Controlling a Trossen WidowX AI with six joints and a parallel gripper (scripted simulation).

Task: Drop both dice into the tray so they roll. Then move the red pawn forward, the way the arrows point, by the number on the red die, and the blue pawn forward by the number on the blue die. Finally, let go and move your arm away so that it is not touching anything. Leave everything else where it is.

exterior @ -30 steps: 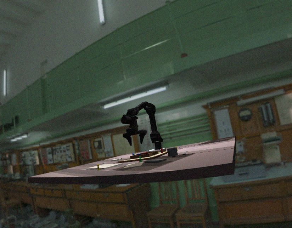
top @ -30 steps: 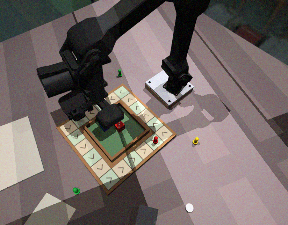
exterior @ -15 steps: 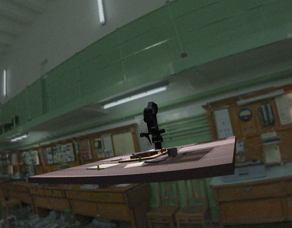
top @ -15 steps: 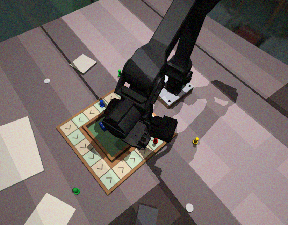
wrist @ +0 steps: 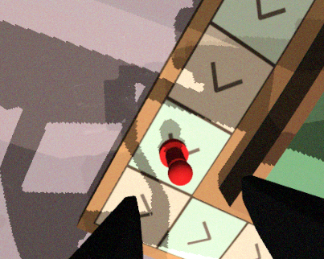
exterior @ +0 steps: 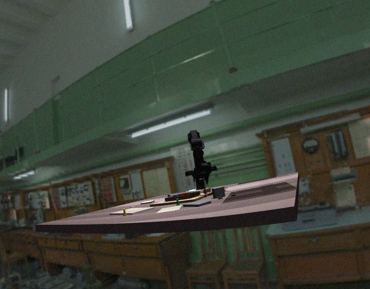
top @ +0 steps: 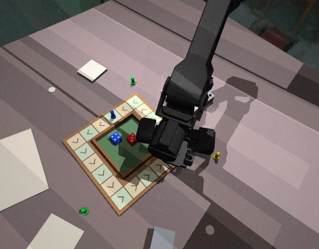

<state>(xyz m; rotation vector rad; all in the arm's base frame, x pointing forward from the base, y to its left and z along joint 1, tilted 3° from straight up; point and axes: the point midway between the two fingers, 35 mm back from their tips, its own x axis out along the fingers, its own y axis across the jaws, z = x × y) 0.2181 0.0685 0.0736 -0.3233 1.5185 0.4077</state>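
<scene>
Now: gripper tip 4 cm above the red pawn. From my gripper tip the other things lie so: green tray: 5 cm ahead, 13 cm to the right, 6 cm below; then blue pawn: 23 cm to the right, 4 cm below; then grey block: 19 cm ahead, 11 cm to the left, 4 cm below.
</scene>
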